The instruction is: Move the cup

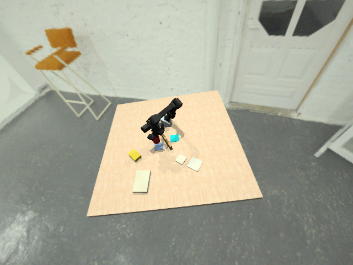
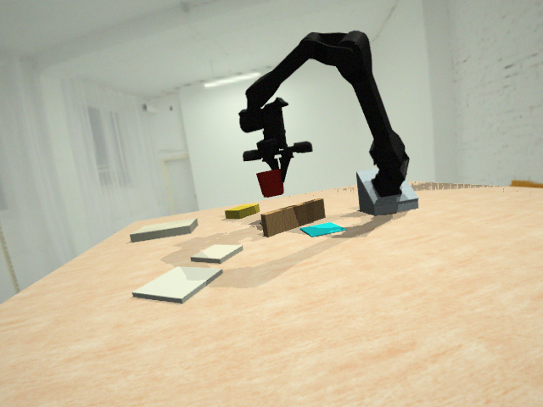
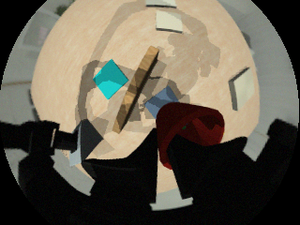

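Right now the red cup is 3 cm ahead of my gripper tip and 2 cm to the right of it. From my gripper tip the other things lie so: blue pad 3 cm ahead, 1 cm to the right, 12 cm below; teal pad 6 cm behind, 14 cm to the left, 12 cm below; wooden bar 2 cm behind, 6 cm to the left, 10 cm below.
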